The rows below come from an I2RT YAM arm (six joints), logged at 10 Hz.
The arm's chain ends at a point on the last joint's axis. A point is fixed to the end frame.
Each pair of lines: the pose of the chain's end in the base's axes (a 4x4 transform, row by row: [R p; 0 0 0 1], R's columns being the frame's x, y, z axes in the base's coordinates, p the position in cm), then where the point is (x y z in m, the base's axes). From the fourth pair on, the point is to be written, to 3 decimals.
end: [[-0.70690 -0.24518 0.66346 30.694], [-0.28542 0.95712 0.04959 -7.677], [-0.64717 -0.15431 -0.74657 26.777], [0 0 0 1]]
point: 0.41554 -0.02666 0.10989
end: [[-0.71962 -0.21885 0.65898 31.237], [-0.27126 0.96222 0.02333 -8.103], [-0.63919 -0.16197 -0.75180 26.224], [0 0 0 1]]
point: 0.42117 -0.03558 0.10310
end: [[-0.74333 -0.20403 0.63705 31.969], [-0.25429 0.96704 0.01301 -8.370], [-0.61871 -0.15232 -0.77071 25.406], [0 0 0 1]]
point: 0.42468 -0.03983 0.09195
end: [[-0.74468 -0.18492 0.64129 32.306], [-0.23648 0.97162 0.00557 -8.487], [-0.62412 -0.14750 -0.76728 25.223], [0 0 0 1]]
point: 0.430 -0.042 0.091
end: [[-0.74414 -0.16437 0.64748 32.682], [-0.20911 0.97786 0.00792 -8.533], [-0.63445 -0.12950 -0.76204 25.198], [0 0 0 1]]
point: 0.436 -0.041 0.092
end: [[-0.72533 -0.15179 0.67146 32.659], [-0.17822 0.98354 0.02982 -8.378], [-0.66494 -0.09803 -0.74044 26.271], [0 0 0 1]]
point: 0.441 -0.035 0.108
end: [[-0.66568 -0.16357 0.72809 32.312], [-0.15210 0.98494 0.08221 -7.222], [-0.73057 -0.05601 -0.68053 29.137], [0 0 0 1]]
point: 0.448 -0.013 0.150
